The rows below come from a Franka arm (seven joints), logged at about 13 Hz.
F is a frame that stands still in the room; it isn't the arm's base.
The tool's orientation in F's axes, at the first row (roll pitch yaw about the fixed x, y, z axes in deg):
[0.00 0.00 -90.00]
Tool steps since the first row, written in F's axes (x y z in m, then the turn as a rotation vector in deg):
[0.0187 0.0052 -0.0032 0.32 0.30 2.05]
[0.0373 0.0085 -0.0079 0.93 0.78 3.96]
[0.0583 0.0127 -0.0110 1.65 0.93 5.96]
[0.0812 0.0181 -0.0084 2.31 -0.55 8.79]
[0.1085 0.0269 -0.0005 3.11 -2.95 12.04]
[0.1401 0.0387 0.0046 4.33 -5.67 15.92]
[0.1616 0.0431 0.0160 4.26 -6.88 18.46]
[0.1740 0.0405 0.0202 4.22 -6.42 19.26]
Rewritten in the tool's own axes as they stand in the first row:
[-0.0052 0.0187 -0.0032 -0.30 0.32 2.05]
[-0.0085 0.0373 -0.0079 -0.78 0.93 3.96]
[-0.0127 0.0583 -0.0110 -0.93 1.65 5.96]
[-0.0181 0.0812 -0.0084 0.55 2.31 8.79]
[-0.0269 0.1085 -0.0005 2.95 3.11 12.04]
[-0.0387 0.1401 0.0046 5.67 4.33 15.92]
[-0.0431 0.1616 0.0160 6.88 4.26 18.46]
[-0.0405 0.1740 0.0202 6.42 4.22 19.26]

